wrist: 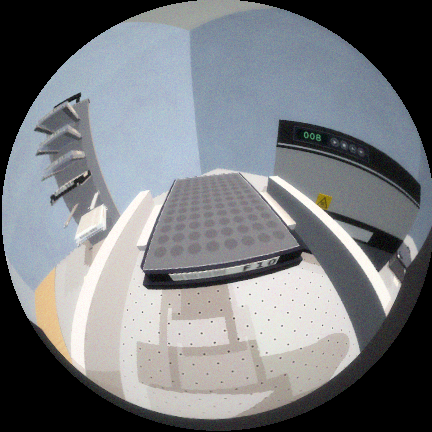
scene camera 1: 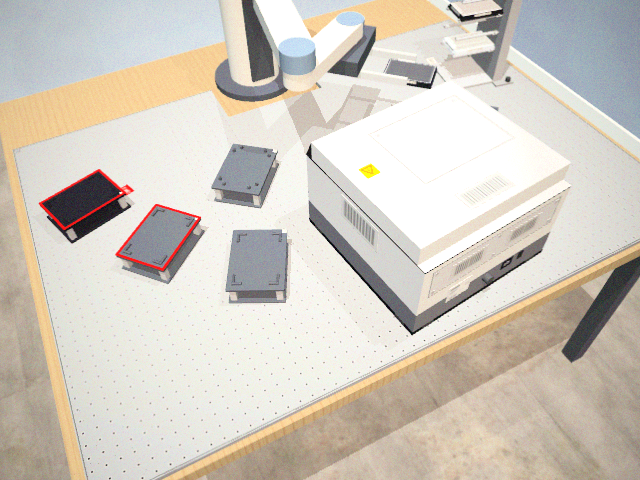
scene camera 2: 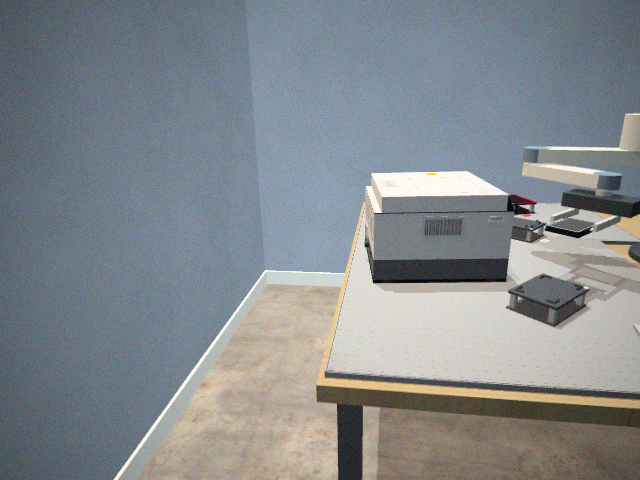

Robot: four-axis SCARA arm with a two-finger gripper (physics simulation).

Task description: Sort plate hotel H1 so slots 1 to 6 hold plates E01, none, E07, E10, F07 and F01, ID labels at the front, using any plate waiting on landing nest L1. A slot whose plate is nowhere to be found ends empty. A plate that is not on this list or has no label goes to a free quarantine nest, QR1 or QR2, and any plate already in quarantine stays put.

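Seen in the pictures: gripper, fingertip midpoint: (wrist: 210,191) (scene camera 1: 411,70) (scene camera 2: 572,223); arm's base at its link origin: (scene camera 1: 255,77).
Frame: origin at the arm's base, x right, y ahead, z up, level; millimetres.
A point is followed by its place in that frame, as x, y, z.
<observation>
My gripper (scene camera 1: 412,68) @(-266, 439, 193) (scene camera 2: 572,225) @(-266, 439, 193) (wrist: 210,191) @(-266, 439, 193) is shut on a dark-edged grey plate (scene camera 1: 408,70) @(-261, 433, 190) (scene camera 2: 570,227) @(-293, 454, 190) (wrist: 217,212) @(-246, 421, 190) labelled F10, level above the table. The label faces the wrist camera. Plate hotel H1 (scene camera 1: 503,46) @(-619, 387, 133) (wrist: 92,170) @(-615, 366, 224) stands beyond the fingers, at the left in the wrist view. It holds pale plates on three upper levels, a black plate (wrist: 70,187) @(-494, 312, 220) below them, an empty level with bare supports, then a pale plate (wrist: 91,225) @(-510, 311, 125) at the bottom. Their IDs are unreadable. Two red-edged nests (scene camera 1: 82,199) @(586, 356, 62) (scene camera 1: 160,235) @(454, 554, 63) stand at the left; nest names are unreadable.
Grey nests (scene camera 1: 247,167) @(198, 439, 63) (scene camera 1: 257,259) @(289, 717, 63) stand left of the large white instrument (scene camera 1: 439,134) @(-120, 751, 267) (scene camera 2: 439,232) @(-276, 780, 164) (wrist: 345,185) @(-123, 600, 184), whose display reads 008 in the wrist view. The instrument stands right of the gripper in that view. A grey nest (scene camera 2: 547,291) @(-414, 532, 63) shows near scene camera 2.
</observation>
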